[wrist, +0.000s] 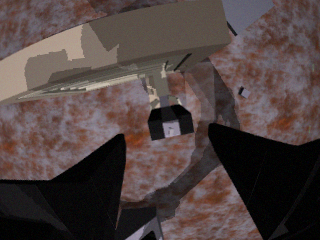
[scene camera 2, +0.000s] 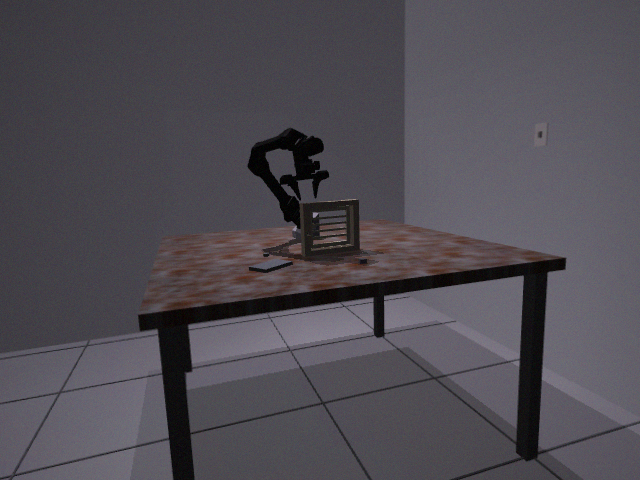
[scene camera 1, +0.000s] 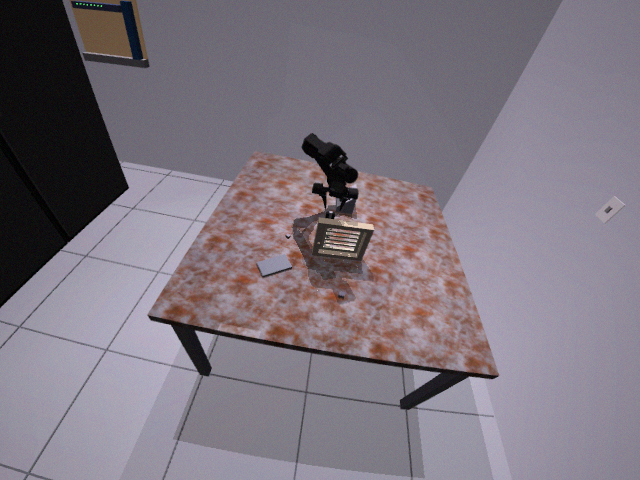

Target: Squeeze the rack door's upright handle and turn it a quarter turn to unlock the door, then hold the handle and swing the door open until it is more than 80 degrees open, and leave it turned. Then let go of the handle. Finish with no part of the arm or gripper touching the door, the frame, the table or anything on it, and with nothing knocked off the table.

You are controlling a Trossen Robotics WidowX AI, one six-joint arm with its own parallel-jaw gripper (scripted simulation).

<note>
The gripper (scene camera 2: 308, 199) is open and holds nothing.
The gripper also shows in the wrist view (wrist: 167, 134) and in scene camera 1 (scene camera 1: 332, 209).
</note>
